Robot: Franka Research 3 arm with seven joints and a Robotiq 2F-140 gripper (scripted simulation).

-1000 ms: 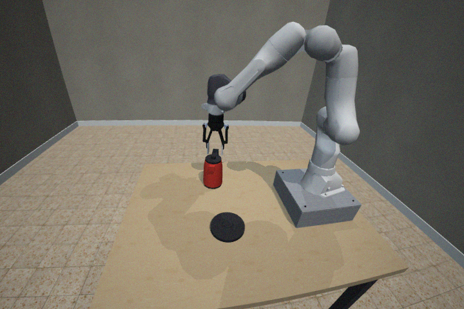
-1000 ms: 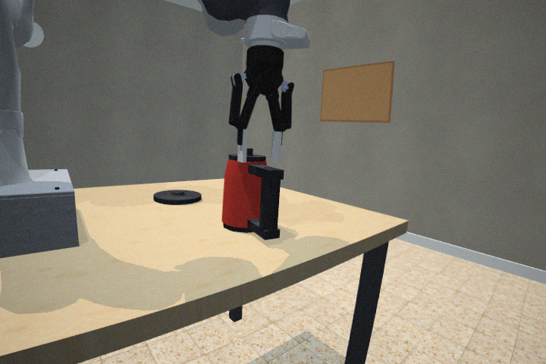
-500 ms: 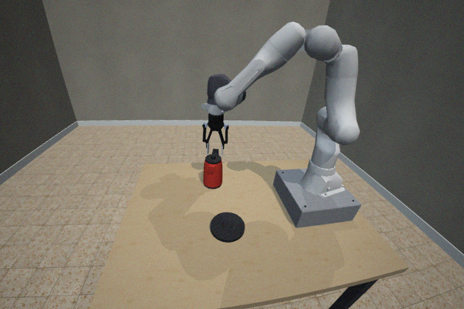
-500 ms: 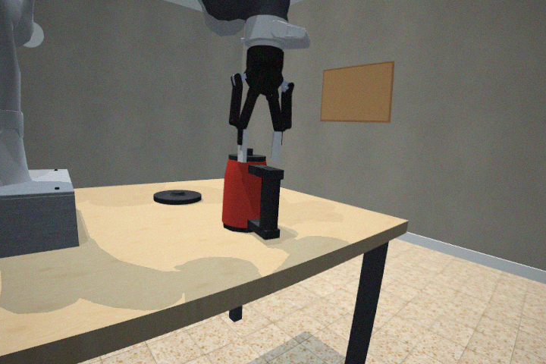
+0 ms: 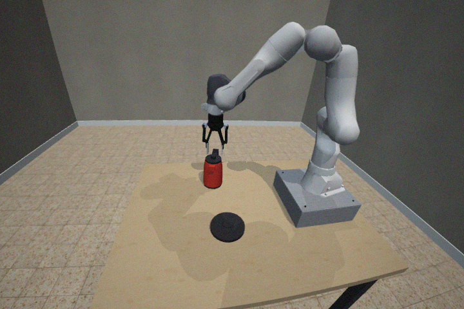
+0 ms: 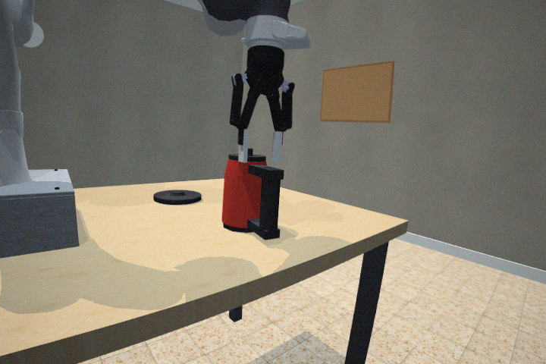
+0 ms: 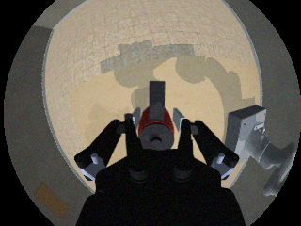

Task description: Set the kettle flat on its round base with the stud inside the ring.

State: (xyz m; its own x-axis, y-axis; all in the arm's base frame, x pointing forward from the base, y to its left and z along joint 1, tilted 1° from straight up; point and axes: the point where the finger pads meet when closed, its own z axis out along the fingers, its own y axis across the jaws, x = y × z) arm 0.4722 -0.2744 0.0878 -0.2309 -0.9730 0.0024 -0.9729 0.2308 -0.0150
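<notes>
The red kettle is 10 mm ahead of my hand, 30 mm to the left of it and 100 mm below it. Also, from my hand: round black base 10 mm behind, 370 mm to the left, 170 mm below.
</notes>
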